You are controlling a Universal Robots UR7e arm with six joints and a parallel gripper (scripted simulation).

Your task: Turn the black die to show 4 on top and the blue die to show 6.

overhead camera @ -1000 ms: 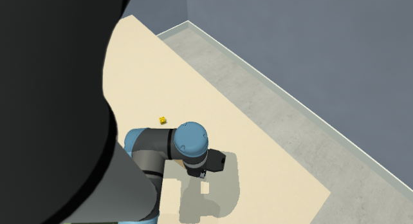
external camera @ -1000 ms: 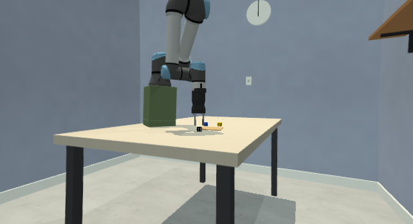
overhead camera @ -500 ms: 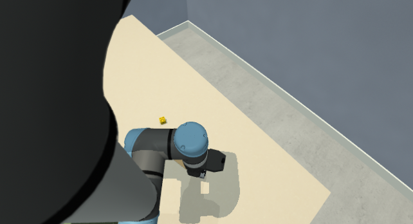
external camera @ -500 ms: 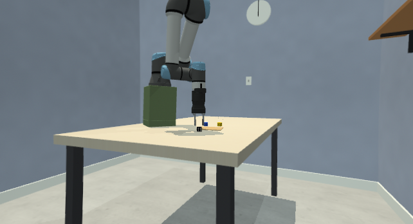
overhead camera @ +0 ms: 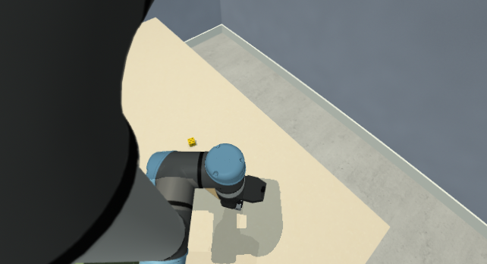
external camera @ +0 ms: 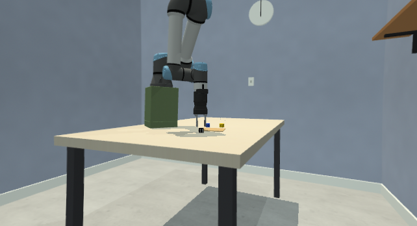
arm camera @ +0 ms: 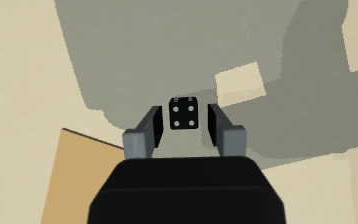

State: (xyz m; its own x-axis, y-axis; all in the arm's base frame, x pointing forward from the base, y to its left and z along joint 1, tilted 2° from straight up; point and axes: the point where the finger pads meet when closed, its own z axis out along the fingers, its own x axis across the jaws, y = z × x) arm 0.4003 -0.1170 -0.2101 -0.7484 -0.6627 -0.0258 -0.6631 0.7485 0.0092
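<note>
Right now the black die is 40 mm below my hand. The rest, counted from my hand: tan mat 140 mm to the left, 50 mm below, 10 mm behind; blue die 250 mm to the left, 110 mm behind, 40 mm below; yellow die 300 mm to the left, 40 mm below, 20 mm behind.
</note>
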